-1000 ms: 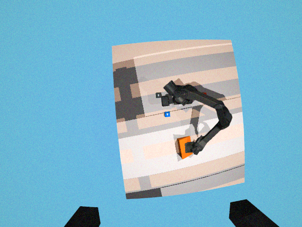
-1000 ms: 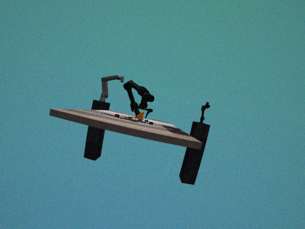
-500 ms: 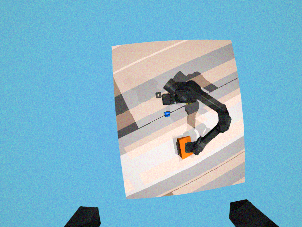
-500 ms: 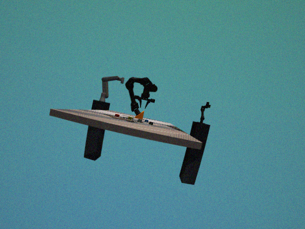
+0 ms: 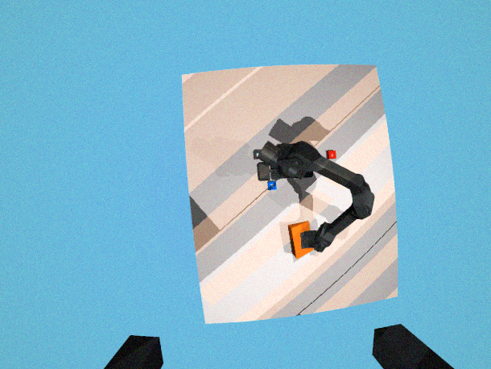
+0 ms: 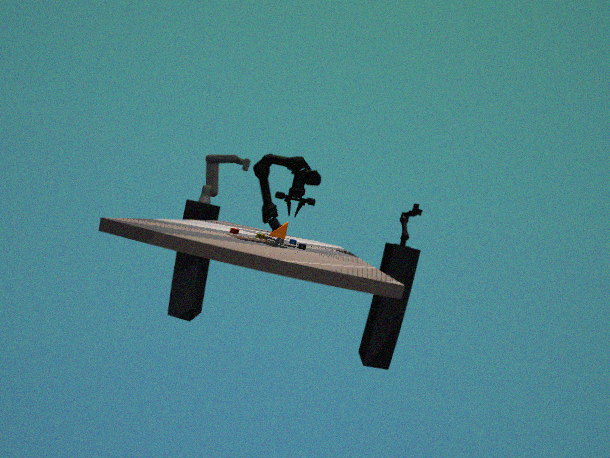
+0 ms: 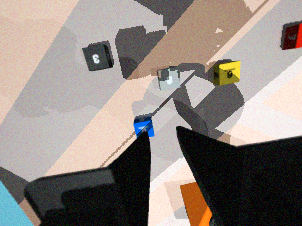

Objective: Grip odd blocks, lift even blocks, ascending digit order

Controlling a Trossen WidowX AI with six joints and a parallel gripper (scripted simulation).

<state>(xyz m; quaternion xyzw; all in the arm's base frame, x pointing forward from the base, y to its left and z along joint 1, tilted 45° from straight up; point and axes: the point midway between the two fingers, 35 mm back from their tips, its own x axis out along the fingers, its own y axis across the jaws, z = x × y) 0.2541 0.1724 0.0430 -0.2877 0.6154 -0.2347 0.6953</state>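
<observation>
Now: gripper tip 120 mm above the blue block, 50 mm past it and 30 mm to the right of it. Round my gripper tip: yellow block 120 mm to the right, 120 mm below, 30 mm ahead; dark block 120 mm below, 80 mm to the left, 80 mm ahead; red block 230 mm to the right, 120 mm below, 70 mm ahead.
</observation>
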